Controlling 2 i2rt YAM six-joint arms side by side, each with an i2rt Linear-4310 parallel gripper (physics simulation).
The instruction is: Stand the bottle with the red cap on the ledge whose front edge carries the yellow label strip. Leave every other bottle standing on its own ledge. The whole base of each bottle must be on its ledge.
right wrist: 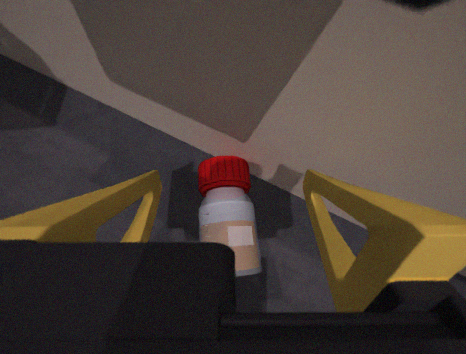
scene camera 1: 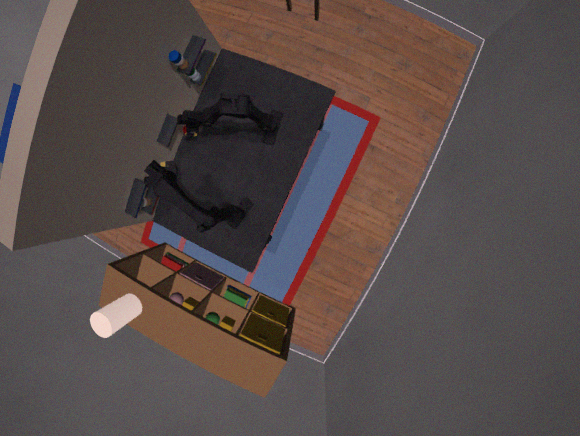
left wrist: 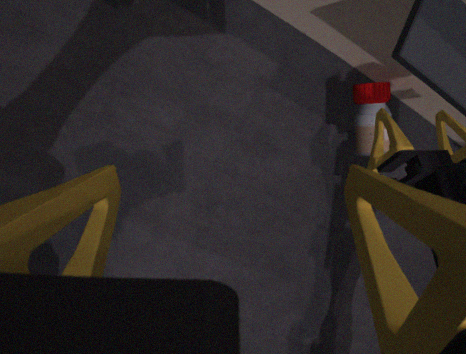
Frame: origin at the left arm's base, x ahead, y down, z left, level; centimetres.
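Where they show: left gripper, between the fingertips: (left wrist: 232, 177); right gripper, between the fingertips: (right wrist: 232, 178) (scene camera 1: 185, 126) (left wrist: 410, 111); left arm's base, origin of its link: (scene camera 1: 240, 213); right arm's base, origin of its link: (scene camera 1: 272, 127).
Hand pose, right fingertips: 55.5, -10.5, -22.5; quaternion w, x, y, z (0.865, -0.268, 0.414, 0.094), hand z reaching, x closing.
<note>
Each offset is from my right fingertips to the top centre of the thing, as dx, dy, dz.
The bottle with the red cap {-0.8, +4.9, -0.6} (scene camera 1: 185, 129) (left wrist: 371, 94) (right wrist: 227, 210) stands upright on the dark table top close to the wall. My right gripper (scene camera 1: 191, 133) (left wrist: 410, 111) (right wrist: 232, 178) is open at the bottle; in the right wrist view the bottle shows between its spread yellow fingers, not gripped. My left gripper (scene camera 1: 162, 164) (left wrist: 232, 177) is open and empty over the table, away from the bottle. The ledge with a yellowish front edge {+9.2, -5.5, -33.0} (scene camera 1: 209, 60) is at the upper left in scene camera 1. A blue-capped bottle {+7.8, -30.0, -26.6} (scene camera 1: 175, 57) and a pale bottle {+8.0, -16.0, -26.5} (scene camera 1: 195, 76) stand near it.
A ledge with a purple edge {+9.2, -19.5, -33.0} (scene camera 1: 194, 48) adjoins the yellowish-edged one. Another ledge {+0.1, -12.5, +6.0} (scene camera 1: 167, 131) (left wrist: 440, 47) juts from the wall near the right gripper. A further ledge {-9.0, -19.5, +44.9} (scene camera 1: 134, 198) is near the left arm, with a small pale bottle {-9.6, -16.0, +47.6} (scene camera 1: 147, 202) partly hidden beside it.
</note>
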